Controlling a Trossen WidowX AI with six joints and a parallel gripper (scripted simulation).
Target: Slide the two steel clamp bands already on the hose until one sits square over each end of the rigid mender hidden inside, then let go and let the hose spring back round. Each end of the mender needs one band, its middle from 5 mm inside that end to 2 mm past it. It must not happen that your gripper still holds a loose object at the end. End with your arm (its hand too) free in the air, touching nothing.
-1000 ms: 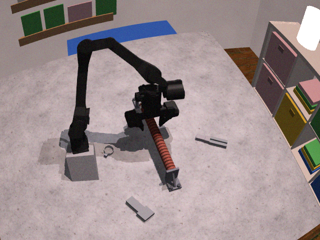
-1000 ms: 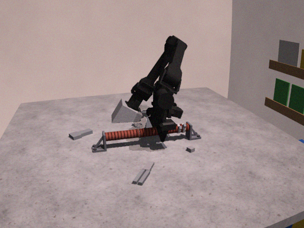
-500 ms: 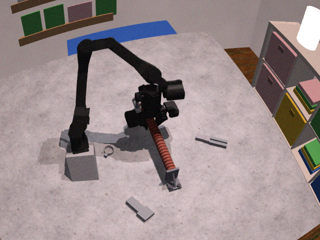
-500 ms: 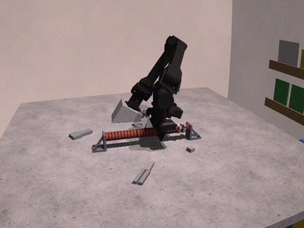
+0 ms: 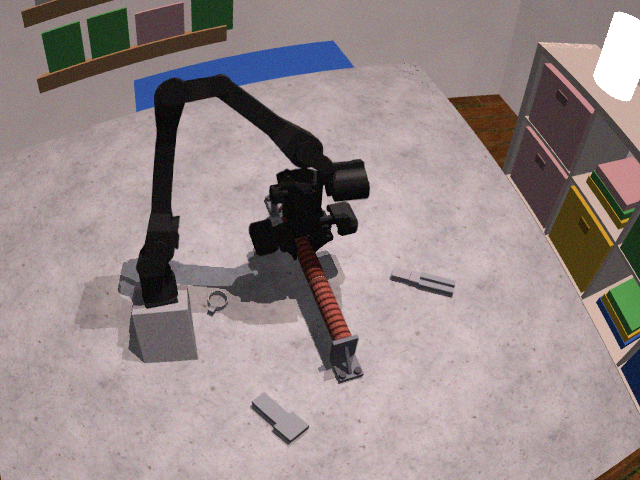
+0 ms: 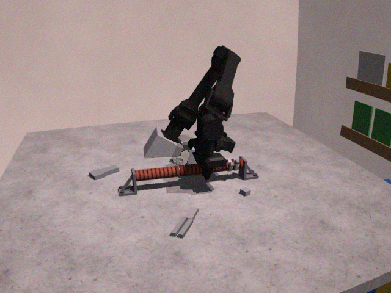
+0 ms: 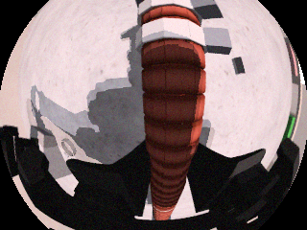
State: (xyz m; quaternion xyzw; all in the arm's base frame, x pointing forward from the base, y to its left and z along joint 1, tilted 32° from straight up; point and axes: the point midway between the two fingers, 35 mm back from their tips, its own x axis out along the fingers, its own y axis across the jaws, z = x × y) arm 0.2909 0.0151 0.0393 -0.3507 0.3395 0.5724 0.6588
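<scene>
Right now the small grey block is 11 cm ahead of my hand, 8 cm to the left of it and 4 cm below it.
</scene>
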